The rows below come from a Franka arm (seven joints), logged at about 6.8 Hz.
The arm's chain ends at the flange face. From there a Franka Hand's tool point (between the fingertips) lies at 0.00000 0.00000 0.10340 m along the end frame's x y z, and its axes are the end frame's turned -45 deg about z.
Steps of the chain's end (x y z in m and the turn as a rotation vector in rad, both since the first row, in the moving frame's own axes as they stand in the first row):
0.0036, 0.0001, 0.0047, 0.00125, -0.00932, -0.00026
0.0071, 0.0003, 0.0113, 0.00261, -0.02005, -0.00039
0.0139, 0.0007, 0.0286, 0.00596, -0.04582, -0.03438
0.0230, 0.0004, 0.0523, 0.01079, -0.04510, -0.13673
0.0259, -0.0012, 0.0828, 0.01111, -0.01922, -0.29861
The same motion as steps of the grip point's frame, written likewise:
0.0019, 0.0018, 0.0047, 0.00747, -0.00571, -0.00026
0.0035, 0.0036, 0.0113, 0.01602, -0.01233, -0.00039
0.0064, 0.0066, 0.0285, 0.03661, -0.02819, -0.03438
0.0132, 0.0126, 0.0522, 0.03952, -0.02426, -0.13673
0.0182, 0.0154, 0.0828, 0.02145, -0.00573, -0.29861

